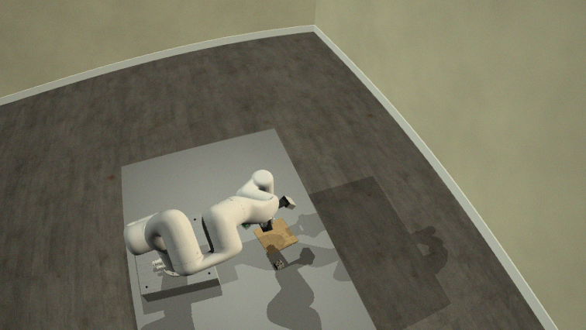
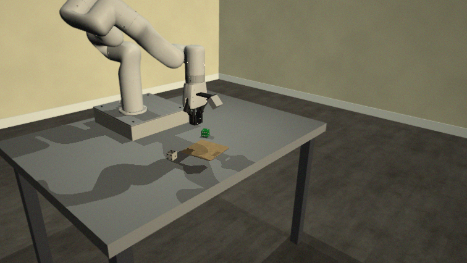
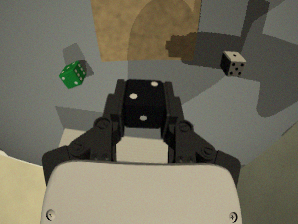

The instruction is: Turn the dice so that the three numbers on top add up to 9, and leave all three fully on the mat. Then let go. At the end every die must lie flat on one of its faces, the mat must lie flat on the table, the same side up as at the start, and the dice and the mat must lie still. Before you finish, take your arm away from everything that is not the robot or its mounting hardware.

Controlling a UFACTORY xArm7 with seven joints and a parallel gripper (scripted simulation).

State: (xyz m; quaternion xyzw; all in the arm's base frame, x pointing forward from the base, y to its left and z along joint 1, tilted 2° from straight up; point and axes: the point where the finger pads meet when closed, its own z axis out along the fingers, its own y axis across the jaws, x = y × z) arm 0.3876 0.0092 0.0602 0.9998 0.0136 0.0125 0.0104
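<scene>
The tan mat is 50 mm ahead of my hand and 120 mm below it. Round my hand: black die (10 mm below); then green die (50 mm behind, 110 mm to the left, 110 mm below); then white die (140 mm to the right, 110 mm below).
</scene>
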